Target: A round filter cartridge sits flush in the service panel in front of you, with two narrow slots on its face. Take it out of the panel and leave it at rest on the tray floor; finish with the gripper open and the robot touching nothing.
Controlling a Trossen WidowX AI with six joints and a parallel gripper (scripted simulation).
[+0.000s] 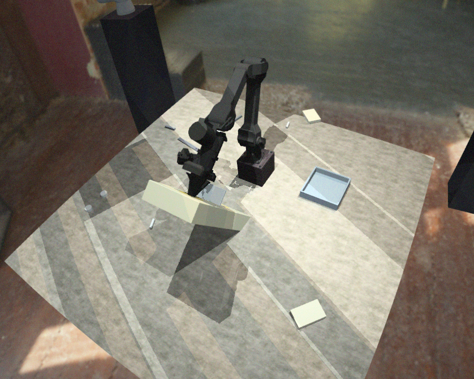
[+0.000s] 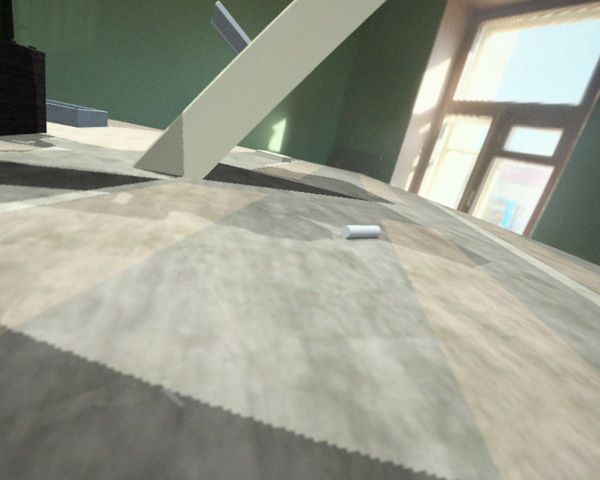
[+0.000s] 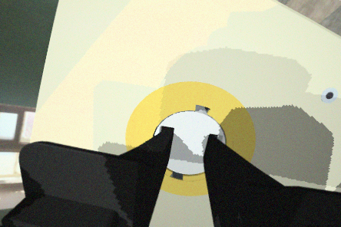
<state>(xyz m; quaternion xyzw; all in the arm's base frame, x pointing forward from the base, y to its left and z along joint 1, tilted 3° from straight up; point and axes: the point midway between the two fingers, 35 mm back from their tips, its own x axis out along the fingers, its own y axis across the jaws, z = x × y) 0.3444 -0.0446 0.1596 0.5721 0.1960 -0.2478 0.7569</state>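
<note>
Right now my gripper tip is 1 cm short of the round white filter cartridge and 1 cm above it. The rest, counted from my gripper tip: cream service panel 4 cm behind, 1 cm to the left, 8 cm below; tray 38 cm behind, 34 cm to the left, 23 cm below.
</note>
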